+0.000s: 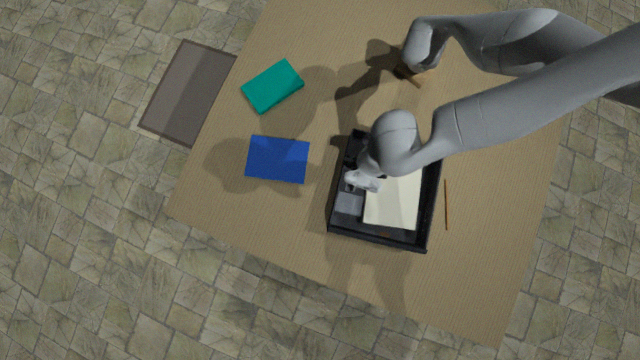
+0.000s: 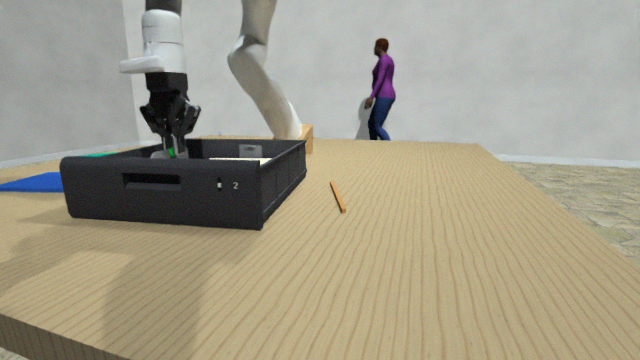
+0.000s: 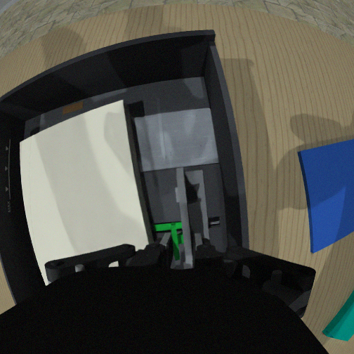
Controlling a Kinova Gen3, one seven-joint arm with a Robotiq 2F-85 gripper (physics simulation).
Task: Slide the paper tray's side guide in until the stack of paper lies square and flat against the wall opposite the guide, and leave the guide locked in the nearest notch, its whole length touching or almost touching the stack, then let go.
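Where they show: gripper, fingertip midpoint: (image 2: 174, 155); arm's base at its link origin: (image 2: 289, 134).
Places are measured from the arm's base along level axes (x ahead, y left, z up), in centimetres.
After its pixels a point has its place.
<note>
The black paper tray (image 1: 375, 240) {x 63.2, y 11.5, z 3.2 cm} (image 2: 100, 200) {x 66.1, y 3.9, z -2.9 cm} (image 3: 229, 135) stands on the table. The cream paper stack (image 1: 392, 205) (image 2: 240, 160) (image 3: 75, 175) lies flat in it, looking square and close along the wall opposite the guide; any narrow gap there is unclear. The side guide (image 3: 140, 175) appears as a dark strip along the stack's other edge, with no clear gap in the visible part. Its grey grip (image 3: 183, 210) and green latch (image 2: 171, 151) {x 48.1, y -0.7, z 1.4 cm} (image 3: 167, 226) stand beside it. My gripper (image 2: 175, 145) {x 46.4, y -1.9, z 0.3 cm} (image 3: 182, 243) is shut on this grip, low inside the tray. The notch is hidden.
A blue block (image 1: 277, 159) {x 54.6, y -28.3, z -5.4 cm} (image 2: 32, 182) {x 58.8, y -32.0, z -5.4 cm} (image 3: 330, 195) and a teal block (image 1: 272, 86) {x 32.0, y -43.0, z -4.4 cm} (image 3: 342, 322) lie beyond the guide-side wall. An orange stick (image 1: 446, 205) {x 41.5, y 31.4, z -5.7 cm} (image 2: 338, 197) {x 43.7, y 32.8, z -5.5 cm} lies outside the opposite wall. A person (image 2: 383, 90) stands by the back wall.
</note>
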